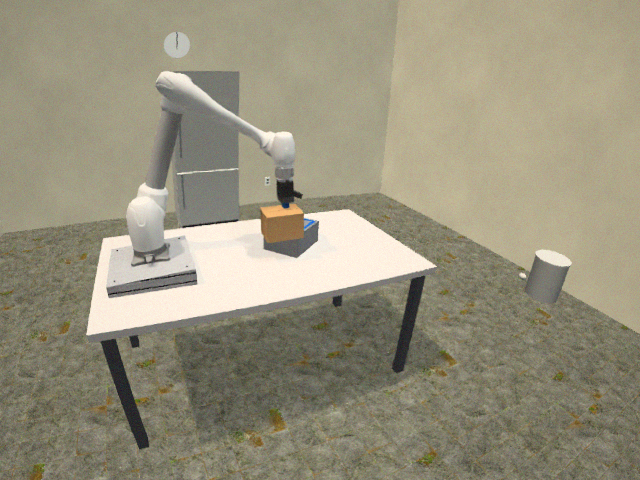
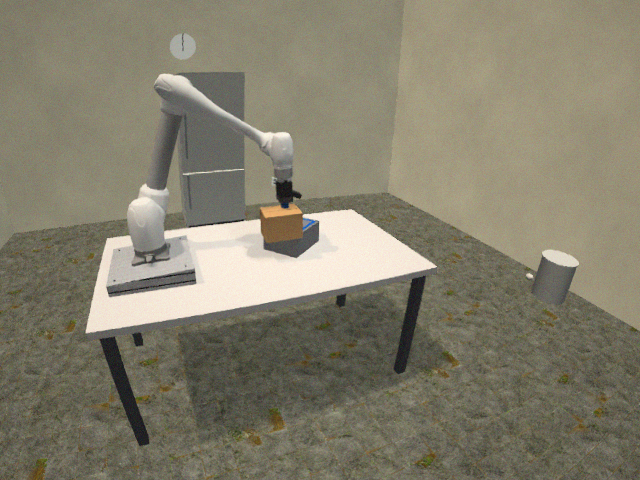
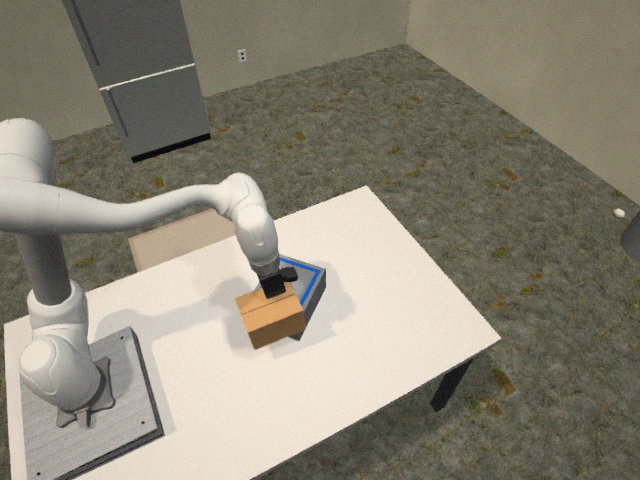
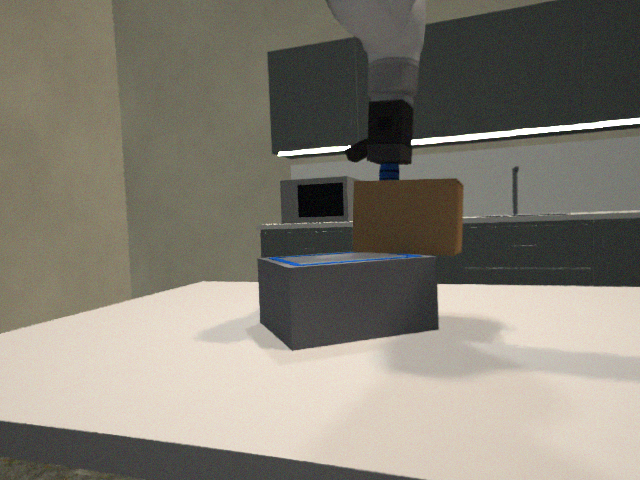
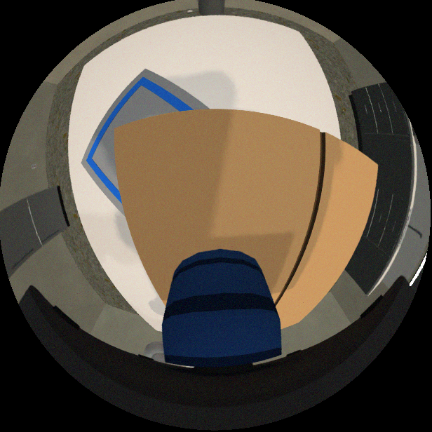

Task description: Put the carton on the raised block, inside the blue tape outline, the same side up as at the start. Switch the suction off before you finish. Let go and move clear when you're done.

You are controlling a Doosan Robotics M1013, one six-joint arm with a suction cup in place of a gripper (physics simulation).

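Frame: origin at the arm's base, x back, y right, z up, level; millimetres.
Seen in the pictures: end effector, tool point: (image 1: 285,209) (image 2: 285,209) (image 4: 388,188); arm's base, origin of the base link: (image 1: 151,255) (image 2: 152,255) (image 3: 85,391).
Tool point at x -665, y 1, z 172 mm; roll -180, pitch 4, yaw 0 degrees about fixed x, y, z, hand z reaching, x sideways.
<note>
Offsets run from my tool point to a thing's top centre. "pt": to the spot under its first point. Level surfaces: height alone.
The orange-brown carton @(dx +30, dy +33, dz +16 mm) (image 1: 282,227) (image 2: 281,225) (image 3: 273,322) (image 4: 405,217) (image 5: 200,175) hangs level under my blue suction cup (image 1: 285,205) (image 2: 284,205) (image 4: 389,178) (image 5: 220,257), which is shut on its top face. The dark grey raised block @(dx -64, dy -92, dz -118 mm) (image 1: 298,248) (image 2: 298,248) (image 4: 361,299) (image 5: 135,110) stands on the table. The carton's underside is near the height of the block's top; I cannot tell whether they touch. The carton covers one side of the blue tape outline @(pt dx -143, dy -61, dz -118 mm) (image 3: 310,285) (image 5: 165,93) and juts past the block toward the robot base. Part of the outline shows beside it.
The white table @(dz -239 mm) (image 1: 232,289) (image 3: 217,403) carries the arm's grey base plate (image 1: 118,271) (image 3: 129,408). A beige surface (image 3: 180,242) shows beyond the table's far edge. A fridge (image 1: 211,139), a grey bin (image 1: 546,279) and a microwave (image 4: 320,200) stand farther off.
</note>
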